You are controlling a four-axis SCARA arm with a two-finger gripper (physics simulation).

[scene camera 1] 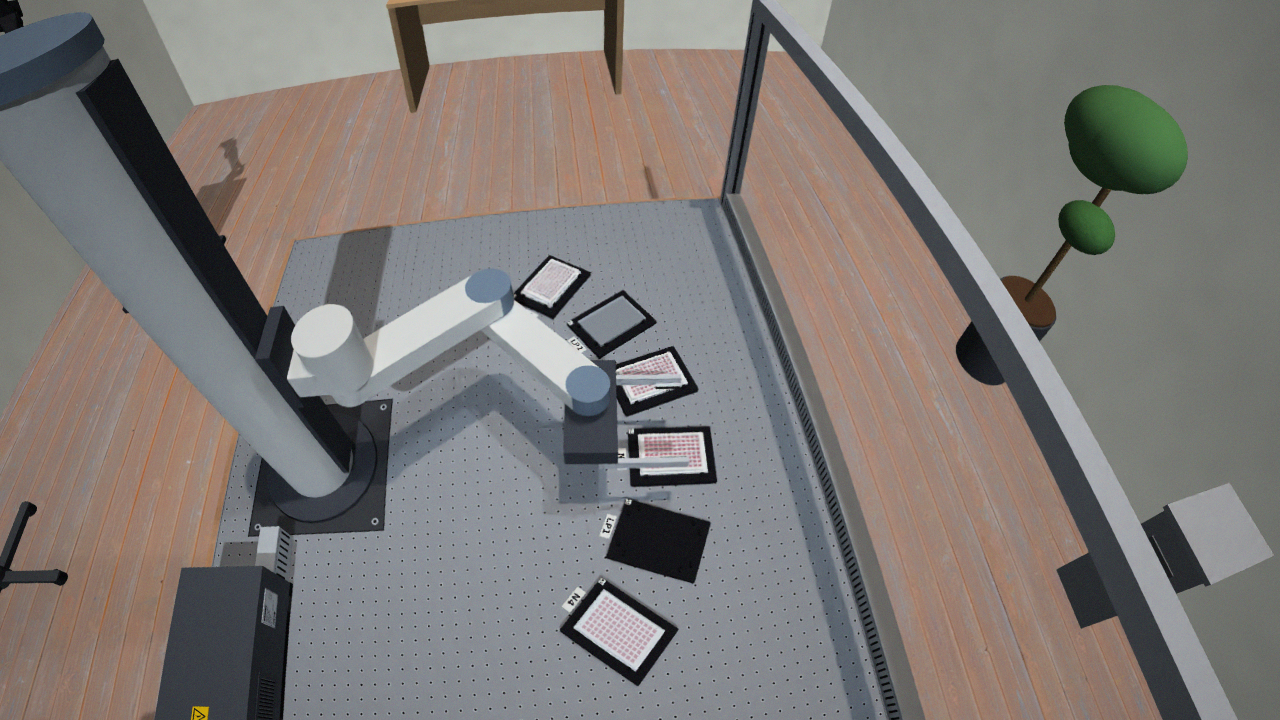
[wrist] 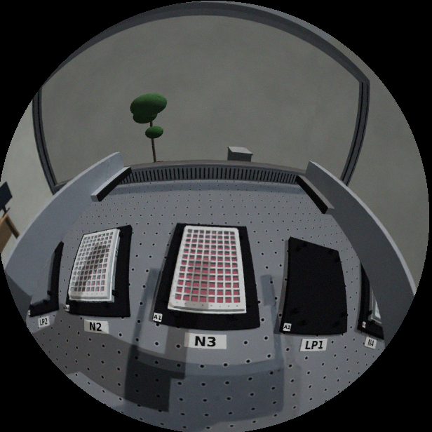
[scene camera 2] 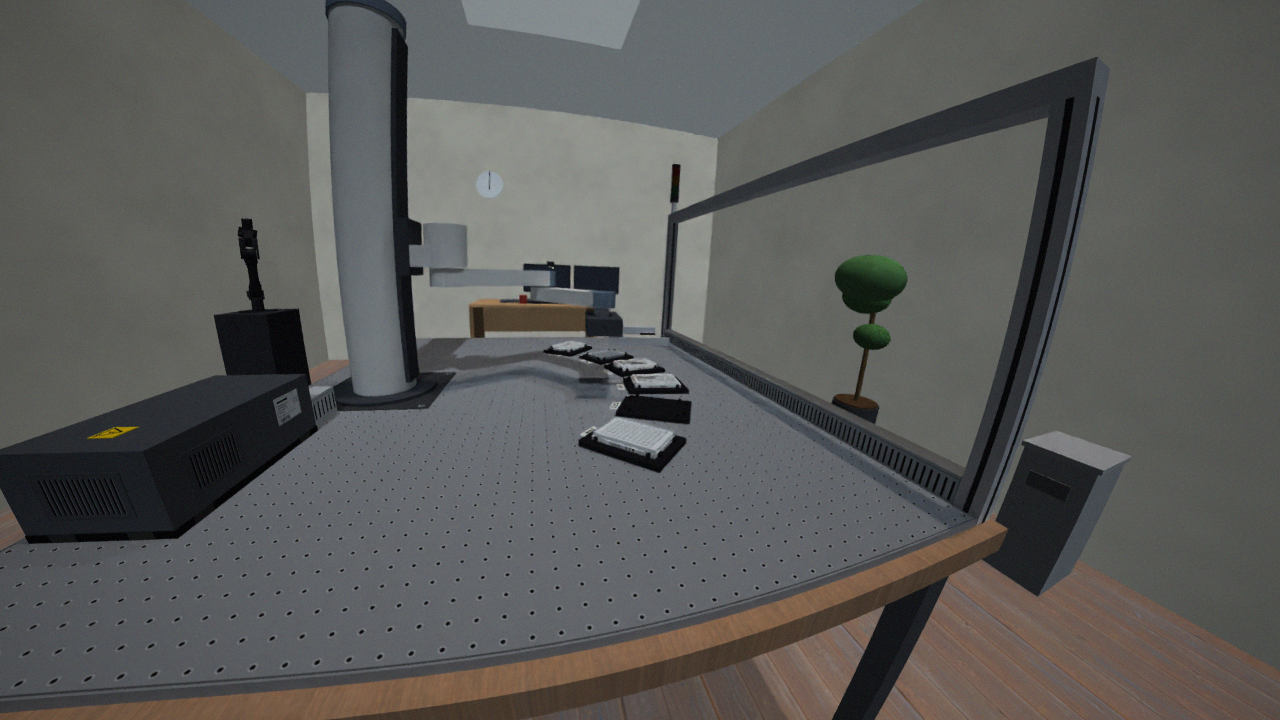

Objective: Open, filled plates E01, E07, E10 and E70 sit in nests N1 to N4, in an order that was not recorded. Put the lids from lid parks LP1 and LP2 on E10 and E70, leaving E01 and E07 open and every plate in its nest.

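My gripper is open and empty, raised high, facing nest N3, whose plate is centred between the fingers in the wrist view. The N2 plate also sits in its nest and shows pink wells. The N1 plate is at the far end. The N4 plate looks paler, as if under a clear lid; the right finger partly hides it in the wrist view. A clear grey lid lies in LP2. LP1 is bare black. Plate codes are unreadable.
The arm's column stands left of the row of nests. A dark control box is at the near left. A framed guard with a low slotted rail runs behind the nests, along the right side in the scene views.
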